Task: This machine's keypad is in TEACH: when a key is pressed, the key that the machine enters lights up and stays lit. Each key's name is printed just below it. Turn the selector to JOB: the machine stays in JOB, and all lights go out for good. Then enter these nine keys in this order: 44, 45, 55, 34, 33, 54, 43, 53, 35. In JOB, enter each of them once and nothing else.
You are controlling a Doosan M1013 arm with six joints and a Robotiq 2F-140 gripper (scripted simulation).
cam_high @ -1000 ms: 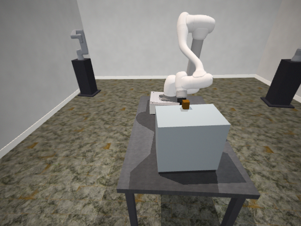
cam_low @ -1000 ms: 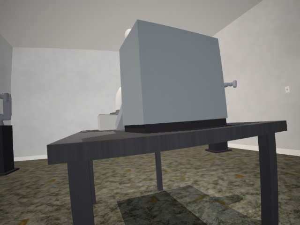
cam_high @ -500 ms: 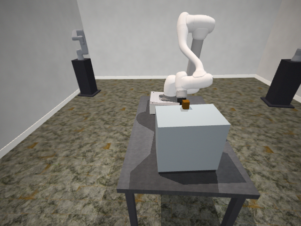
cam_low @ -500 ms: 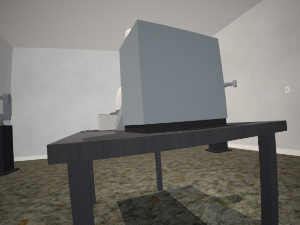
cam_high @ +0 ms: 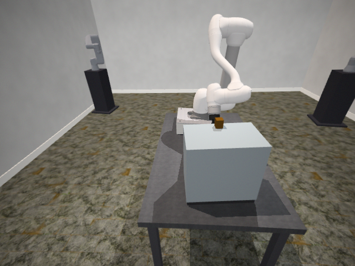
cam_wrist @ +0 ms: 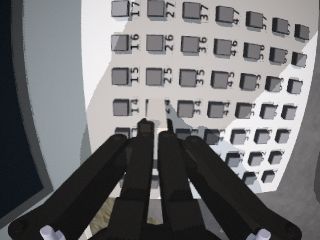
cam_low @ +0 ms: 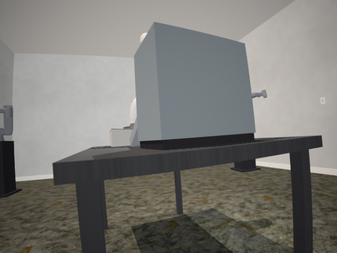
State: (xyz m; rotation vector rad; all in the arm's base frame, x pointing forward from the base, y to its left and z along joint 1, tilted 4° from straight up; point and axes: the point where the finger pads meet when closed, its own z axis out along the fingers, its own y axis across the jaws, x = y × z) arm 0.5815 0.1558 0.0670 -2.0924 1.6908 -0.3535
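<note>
My gripper is now 8 cm above the key, 7 cm past it and 2 cm to the left of it. Round my hand: black selector knob: 17 cm to the right, 6 cm below; white keypad panel: 10 cm below, 5 cm to the right.
</note>
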